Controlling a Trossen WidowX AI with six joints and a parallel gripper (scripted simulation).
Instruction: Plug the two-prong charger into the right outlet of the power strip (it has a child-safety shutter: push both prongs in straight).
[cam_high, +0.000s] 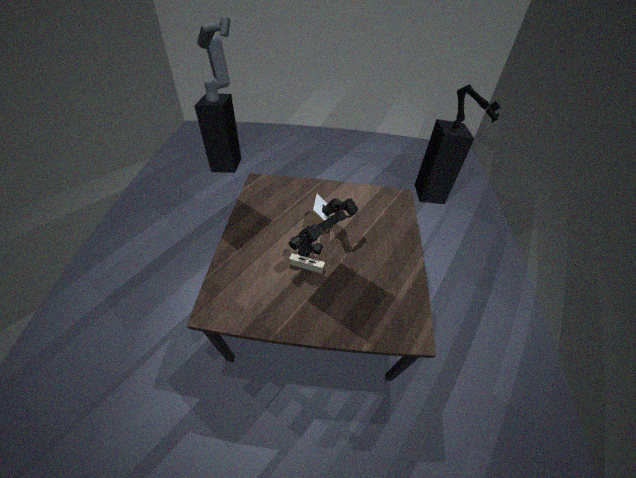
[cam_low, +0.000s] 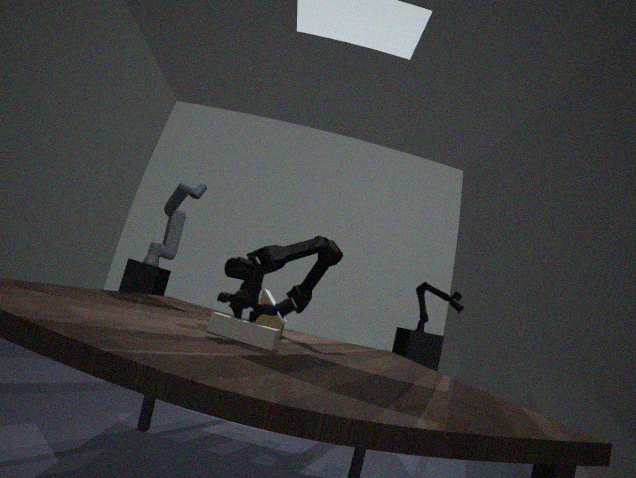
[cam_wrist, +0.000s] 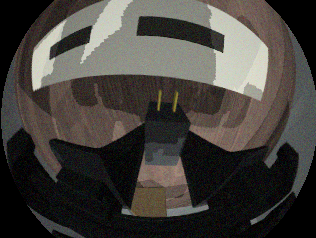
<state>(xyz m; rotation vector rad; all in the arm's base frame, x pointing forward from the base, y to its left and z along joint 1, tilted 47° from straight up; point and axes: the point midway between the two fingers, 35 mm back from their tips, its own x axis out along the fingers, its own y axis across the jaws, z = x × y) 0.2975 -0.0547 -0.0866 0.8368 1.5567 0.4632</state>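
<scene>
Right now the dark two-prong charger is 2 cm ahead of my gripper tip and 1 cm above it.
</scene>
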